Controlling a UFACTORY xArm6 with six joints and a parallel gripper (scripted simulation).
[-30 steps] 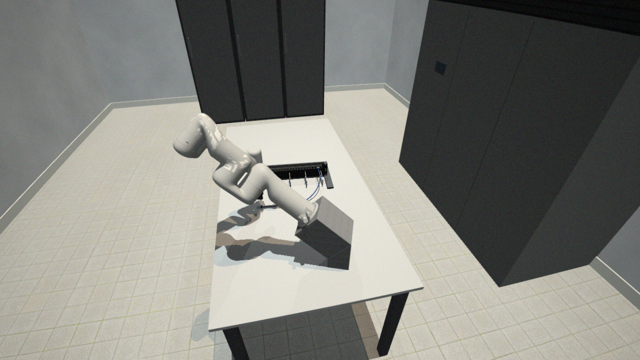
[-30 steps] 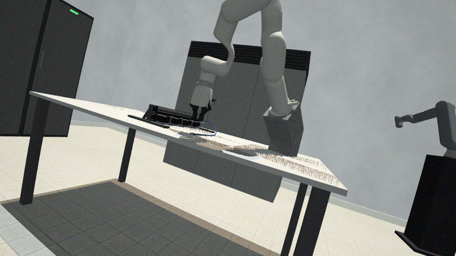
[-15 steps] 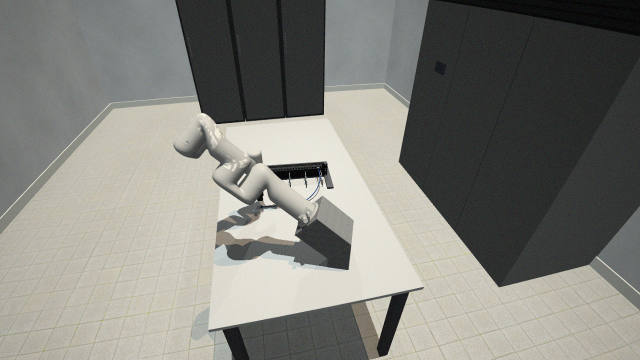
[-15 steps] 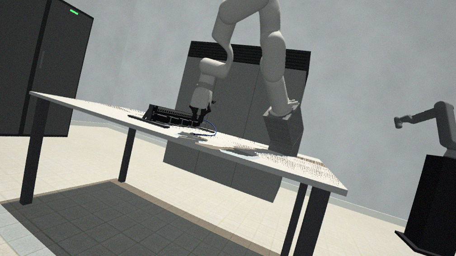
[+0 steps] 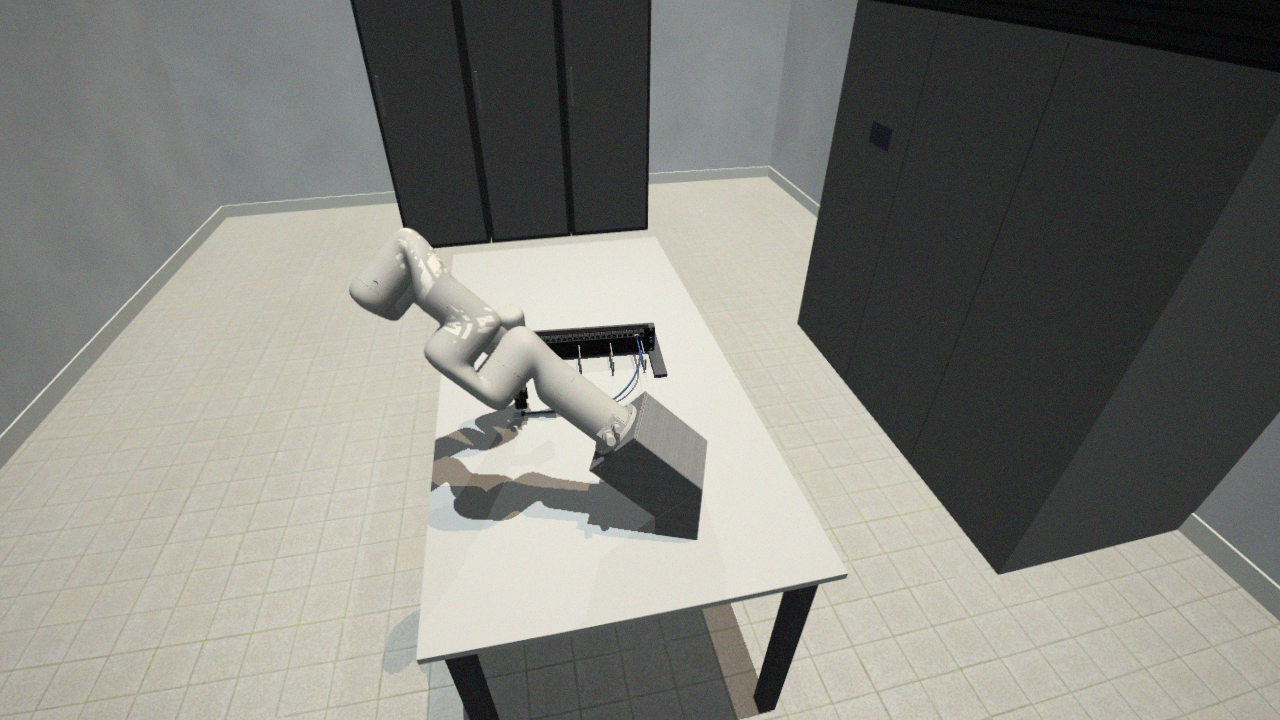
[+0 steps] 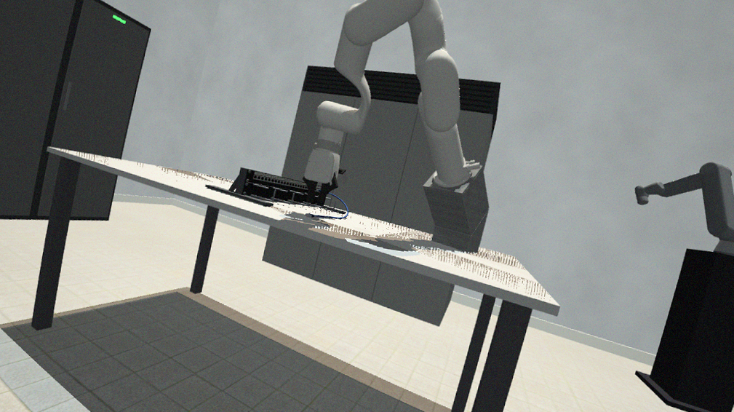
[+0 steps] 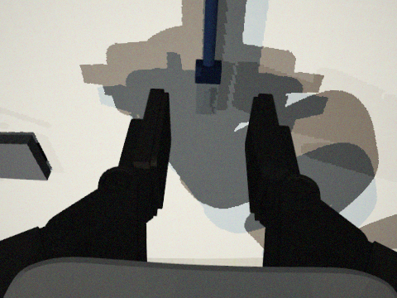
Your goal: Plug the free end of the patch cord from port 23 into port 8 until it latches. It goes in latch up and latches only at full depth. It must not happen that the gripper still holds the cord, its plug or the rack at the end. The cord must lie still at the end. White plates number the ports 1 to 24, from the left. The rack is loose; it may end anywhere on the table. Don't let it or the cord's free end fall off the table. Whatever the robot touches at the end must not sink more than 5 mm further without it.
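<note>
The patch cord plug is 60 mm below my hand and 20 mm to the left of it.
</note>
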